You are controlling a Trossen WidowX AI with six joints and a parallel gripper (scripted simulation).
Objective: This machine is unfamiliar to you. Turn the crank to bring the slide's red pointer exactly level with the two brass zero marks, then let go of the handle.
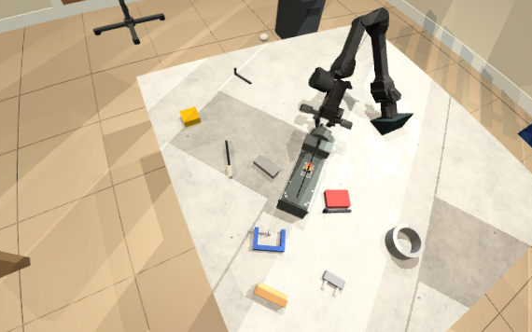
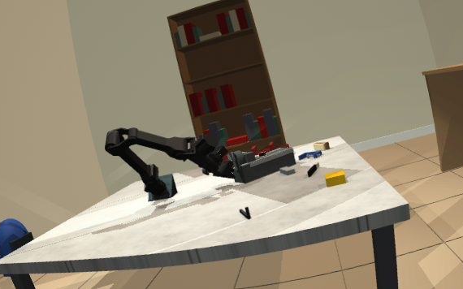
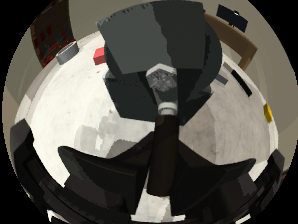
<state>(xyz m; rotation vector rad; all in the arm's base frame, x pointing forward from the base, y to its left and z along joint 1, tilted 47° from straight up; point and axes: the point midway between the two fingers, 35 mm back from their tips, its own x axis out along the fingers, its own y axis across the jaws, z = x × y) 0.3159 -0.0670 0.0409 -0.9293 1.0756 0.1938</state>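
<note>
My gripper tip is now 3 cm below the crank handle, 2 cm past it and 1 cm to the left of it. Also, from my gripper tip: grey block 21 cm ahead, 2 cm below, 1 cm to the right; then red pointer 12 cm ahead, 9 cm to the left, 5 cm above; then red block 21 cm to the left, 8 cm ahead, 2 cm below.
</note>
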